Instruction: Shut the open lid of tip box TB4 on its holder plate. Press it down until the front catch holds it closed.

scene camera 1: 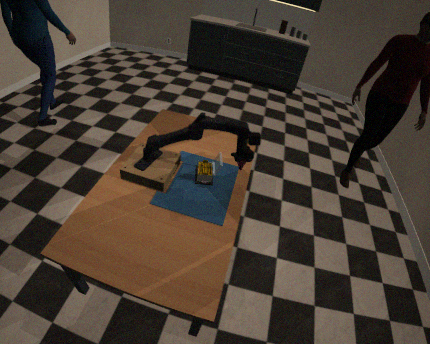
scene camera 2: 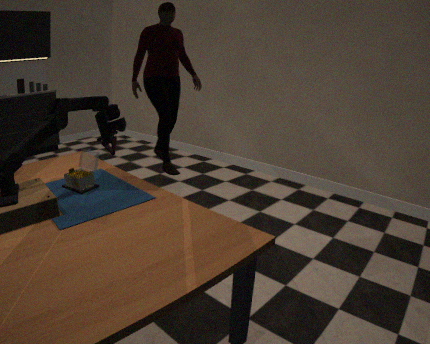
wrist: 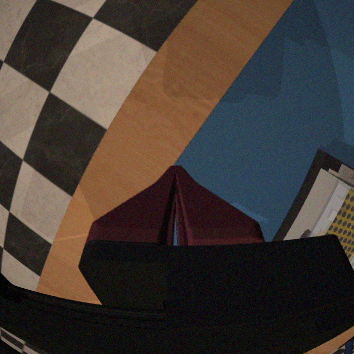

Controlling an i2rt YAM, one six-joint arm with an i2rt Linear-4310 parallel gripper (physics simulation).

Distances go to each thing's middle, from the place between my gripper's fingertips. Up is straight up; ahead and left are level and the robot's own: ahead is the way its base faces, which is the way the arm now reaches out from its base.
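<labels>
From the clear lid point(wrist: 327, 222), my gripper is 1 cm below, 3 cm to the left of it and 13 cm past it.
</labels>
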